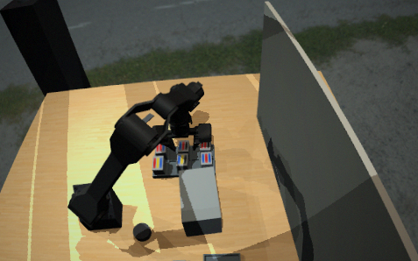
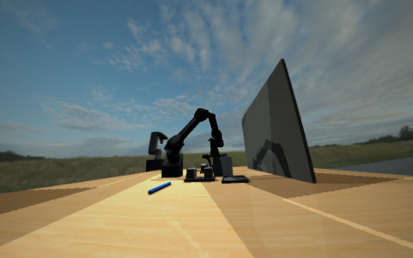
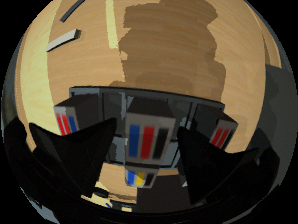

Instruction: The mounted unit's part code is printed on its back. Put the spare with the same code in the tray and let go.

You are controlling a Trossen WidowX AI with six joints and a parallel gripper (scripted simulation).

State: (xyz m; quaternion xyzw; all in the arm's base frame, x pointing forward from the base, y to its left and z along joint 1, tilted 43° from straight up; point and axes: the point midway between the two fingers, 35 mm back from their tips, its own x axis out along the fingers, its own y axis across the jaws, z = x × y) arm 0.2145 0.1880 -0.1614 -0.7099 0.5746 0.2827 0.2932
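The flat dark tray is 400 mm to the right of my gripper tip, 140 mm ahead of it and 20 mm below it. From my gripper tip the other things lie so: grey block: 190 mm to the right, 70 mm ahead, 20 mm above; then black puck: 290 mm to the right, 90 mm behind, 20 mm below; then blue pen: 560 mm to the right, 90 mm behind, 20 mm below.
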